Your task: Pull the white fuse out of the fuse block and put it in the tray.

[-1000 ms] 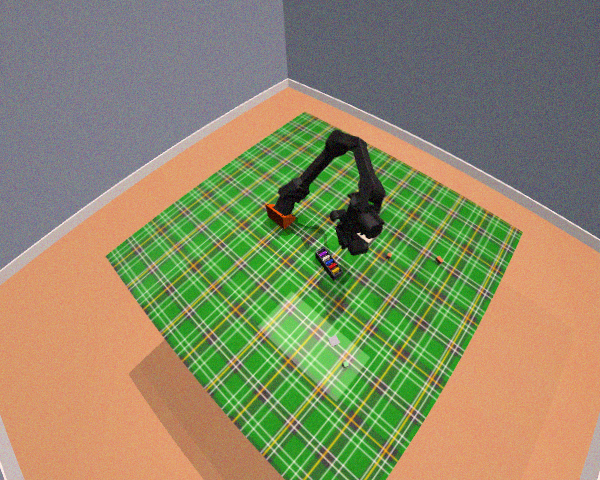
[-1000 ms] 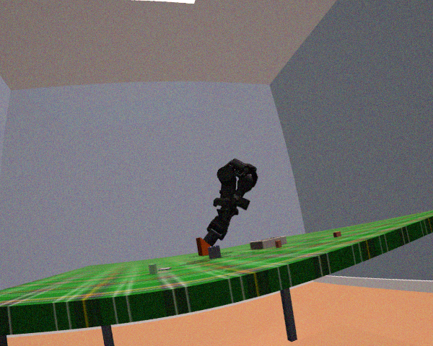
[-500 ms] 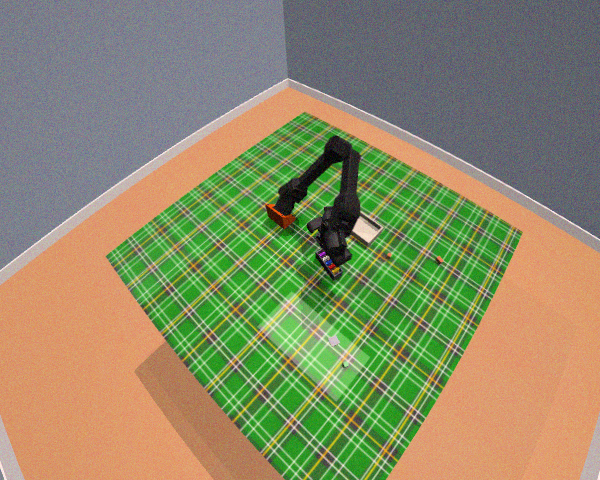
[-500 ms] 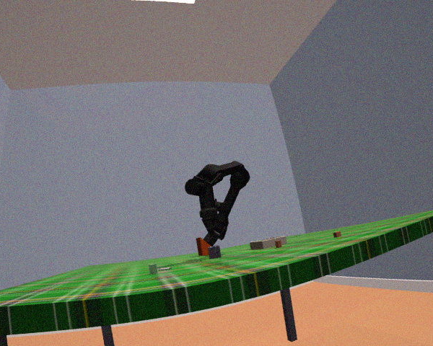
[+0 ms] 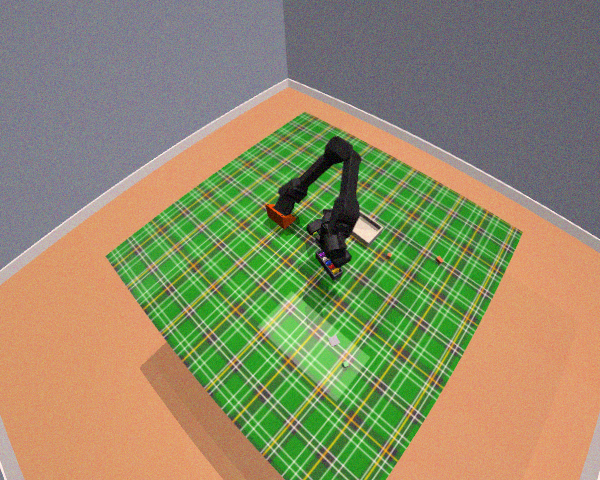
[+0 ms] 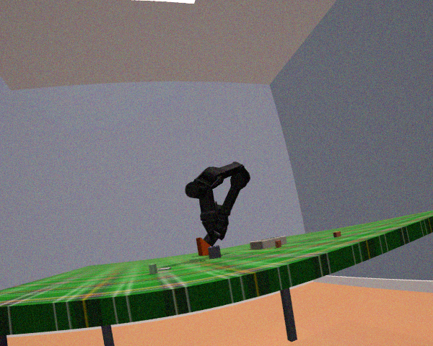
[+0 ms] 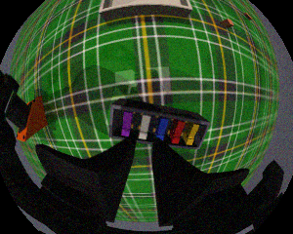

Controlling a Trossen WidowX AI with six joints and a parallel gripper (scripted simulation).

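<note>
Now: the white fuse 4 cm below my gripper tip. From my gripper tip the other things lie so: grey piece: 18 cm ahead, 24 cm to the right, 6 cm below; green piece: 25 cm ahead, 28 cm to the right, 5 cm below; tray: 5 cm ahead, 21 cm to the left, 6 cm below.
</note>
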